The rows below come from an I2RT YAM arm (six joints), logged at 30 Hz.
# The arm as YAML. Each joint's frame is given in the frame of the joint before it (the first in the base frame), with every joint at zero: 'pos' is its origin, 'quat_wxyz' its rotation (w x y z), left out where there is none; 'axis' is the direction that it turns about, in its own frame. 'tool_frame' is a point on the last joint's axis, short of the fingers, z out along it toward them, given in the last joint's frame.
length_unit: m
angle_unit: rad
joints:
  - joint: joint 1
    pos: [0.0, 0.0, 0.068]
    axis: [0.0, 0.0, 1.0]
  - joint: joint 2
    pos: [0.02, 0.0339, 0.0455]
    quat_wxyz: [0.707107, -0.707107, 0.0, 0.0]
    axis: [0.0, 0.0, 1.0]
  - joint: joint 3
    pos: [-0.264, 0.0, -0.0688]
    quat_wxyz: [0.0, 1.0, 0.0, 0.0]
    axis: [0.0, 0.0, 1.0]
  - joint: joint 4
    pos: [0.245, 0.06, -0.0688]
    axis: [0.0, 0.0, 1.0]
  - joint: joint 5
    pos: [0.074, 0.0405, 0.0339]
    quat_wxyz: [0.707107, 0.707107, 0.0, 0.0]
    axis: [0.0, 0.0, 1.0]
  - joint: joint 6
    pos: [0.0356, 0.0, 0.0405]
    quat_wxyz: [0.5, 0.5, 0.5, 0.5]
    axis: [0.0, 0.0, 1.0]
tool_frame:
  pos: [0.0, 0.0, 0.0]
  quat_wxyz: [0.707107, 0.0, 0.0, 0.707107]
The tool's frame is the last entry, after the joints.
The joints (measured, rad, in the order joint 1, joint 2, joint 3, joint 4, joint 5, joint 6), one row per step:
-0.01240, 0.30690, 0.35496, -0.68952, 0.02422, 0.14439
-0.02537, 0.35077, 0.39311, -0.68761, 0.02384, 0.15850
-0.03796, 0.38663, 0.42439, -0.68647, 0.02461, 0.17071
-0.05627, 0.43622, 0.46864, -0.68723, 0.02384, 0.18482
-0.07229, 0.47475, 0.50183, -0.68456, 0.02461, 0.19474
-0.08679, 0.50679, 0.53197, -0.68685, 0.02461, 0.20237
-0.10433, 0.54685, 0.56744, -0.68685, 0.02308, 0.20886
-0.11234, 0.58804, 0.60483, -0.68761, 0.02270, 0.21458
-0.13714, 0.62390, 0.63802, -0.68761, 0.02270, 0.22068
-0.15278, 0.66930, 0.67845, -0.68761, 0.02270, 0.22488
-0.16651, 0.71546, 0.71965, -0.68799, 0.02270, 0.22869
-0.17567, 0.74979, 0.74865, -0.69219, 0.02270, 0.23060
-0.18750, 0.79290, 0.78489, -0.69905, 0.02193, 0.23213
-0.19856, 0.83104, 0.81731, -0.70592, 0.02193, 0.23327
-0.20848, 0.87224, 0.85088, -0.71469, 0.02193, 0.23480
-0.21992, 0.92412, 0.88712, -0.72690, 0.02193, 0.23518
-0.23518, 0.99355, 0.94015, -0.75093, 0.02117, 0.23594
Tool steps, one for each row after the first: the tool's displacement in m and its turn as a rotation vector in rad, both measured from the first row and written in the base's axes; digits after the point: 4 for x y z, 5 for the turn. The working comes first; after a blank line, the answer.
Tool pose at each row, in the base's axes (x y z in m, rotation vector in rad; the steps are taken from these numbers as rounded here):
0.0980, -0.0021, 0.1994, 0.18665, 2.20454, 0.04640
0.1018, -0.0034, 0.2086, 0.21659, 2.20565, 0.04718
0.1053, -0.0049, 0.2160, 0.24466, 2.20614, 0.04588
0.1103, -0.0071, 0.2262, 0.28063, 2.20798, 0.04399
0.1149, -0.0092, 0.2338, 0.30998, 2.20667, 0.03961
0.1185, -0.0112, 0.2405, 0.33493, 2.20720, 0.03559
0.1236, -0.0138, 0.2481, 0.36126, 2.20766, 0.03100
0.1292, -0.0154, 0.2559, 0.37690, 2.20967, 0.02992
0.1341, -0.0193, 0.2628, 0.41142, 2.20612, 0.01966
0.1409, -0.0225, 0.2708, 0.43416, 2.20678, 0.01326
0.1482, -0.0257, 0.2785, 0.45449, 2.20811, 0.00772
0.1536, -0.0281, 0.2831, 0.46853, 2.21490, 0.00349
0.1605, -0.0312, 0.2884, 0.48564, 2.22528, -0.00155
0.1668, -0.0343, 0.2929, 0.50178, 2.23460, -0.00709
0.1737, -0.0375, 0.2968, 0.51801, 2.24774, -0.01183
0.1824, -0.0416, 0.2993, 0.53729, 2.27187, -0.01799
0.1941, -0.0473, 0.3026, 0.56415, 2.30706, -0.02478

0.0038, -0.0013, 0.0092, 0.01158, 0.00325, -0.02113
0.0073, -0.0028, 0.0166, 0.02096, 0.00608, -0.04169
0.0123, -0.0050, 0.0268, 0.03286, 0.01125, -0.06796
0.0169, -0.0071, 0.0344, 0.04045, 0.01309, -0.09064
0.0205, -0.0091, 0.0411, 0.04675, 0.01650, -0.10984
0.0256, -0.0117, 0.0487, 0.05316, 0.02021, -0.13020
0.0312, -0.0133, 0.0565, 0.05819, 0.02415, -0.14151
0.0361, -0.0172, 0.0634, 0.06346, 0.02559, -0.17010
0.0429, -0.0204, 0.0714, 0.06727, 0.02969, -0.18845
0.0502, -0.0236, 0.0791, 0.07084, 0.03421, -0.20468
0.0556, -0.0260, 0.0837, 0.07315, 0.04323, -0.21533
0.0625, -0.0291, 0.0890, 0.07611, 0.05636, -0.22796
0.0688, -0.0322, 0.0935, 0.07832, 0.06840, -0.24014
0.0757, -0.0354, 0.0974, 0.08122, 0.08423, -0.25156
0.0844, -0.0395, 0.0999, 0.08449, 0.11156, -0.26413
0.0961, -0.0452, 0.1032, 0.09031, 0.15119, -0.28053

